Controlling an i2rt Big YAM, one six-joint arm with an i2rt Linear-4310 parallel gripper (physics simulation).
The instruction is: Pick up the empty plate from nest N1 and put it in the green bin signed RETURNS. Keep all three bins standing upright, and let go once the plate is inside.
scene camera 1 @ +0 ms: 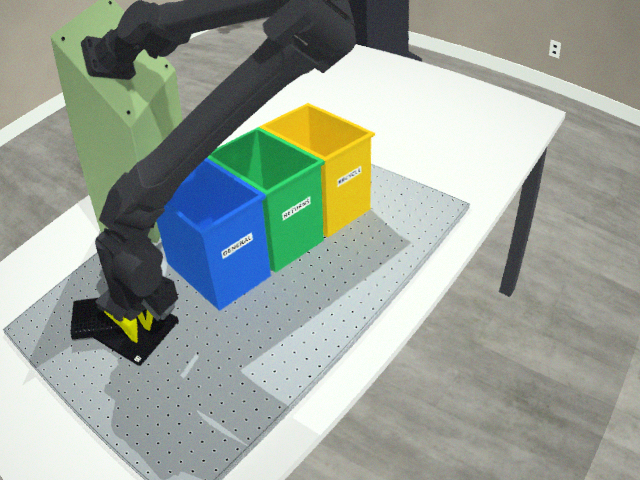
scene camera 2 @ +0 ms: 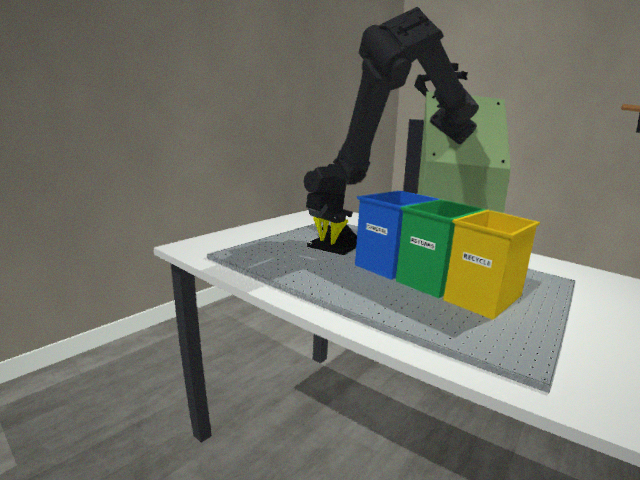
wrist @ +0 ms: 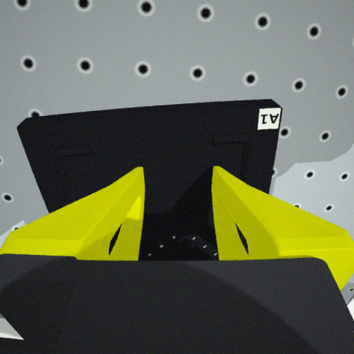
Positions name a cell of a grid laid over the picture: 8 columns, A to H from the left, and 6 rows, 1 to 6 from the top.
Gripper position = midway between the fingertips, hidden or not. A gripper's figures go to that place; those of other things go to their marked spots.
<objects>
The gripper (scene camera 1: B5): 1.00 m from the lens. A black plate (scene camera 1: B5) is 1.04 m from the lens.
</objects>
